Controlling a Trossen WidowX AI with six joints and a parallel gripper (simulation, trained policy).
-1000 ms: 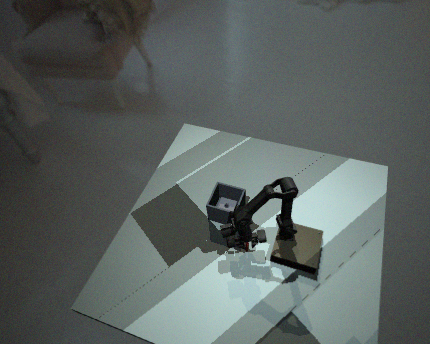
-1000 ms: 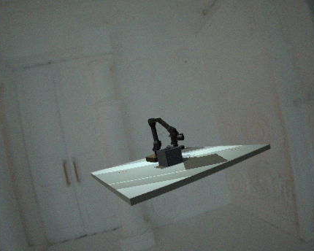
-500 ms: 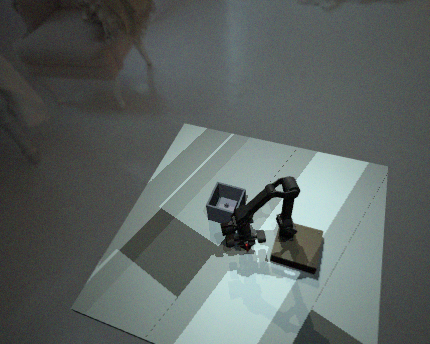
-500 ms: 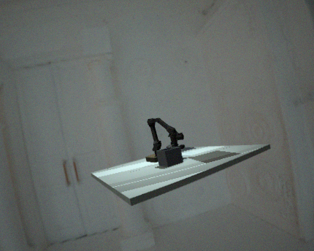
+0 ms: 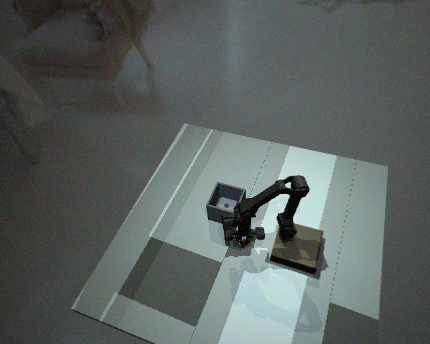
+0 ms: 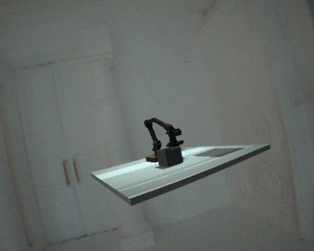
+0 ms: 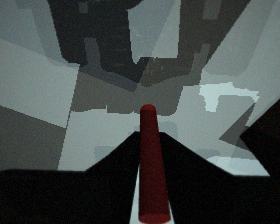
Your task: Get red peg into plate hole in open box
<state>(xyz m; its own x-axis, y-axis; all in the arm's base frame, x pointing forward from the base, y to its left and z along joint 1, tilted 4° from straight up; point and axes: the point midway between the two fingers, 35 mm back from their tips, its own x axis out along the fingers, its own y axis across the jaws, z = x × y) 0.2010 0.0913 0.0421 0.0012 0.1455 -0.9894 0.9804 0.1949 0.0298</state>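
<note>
My gripper tip is 12 cm short of the pale plate, 22 cm to the left of it and 2 cm above it. Also, from my gripper tip: red peg (1 cm above).
</note>
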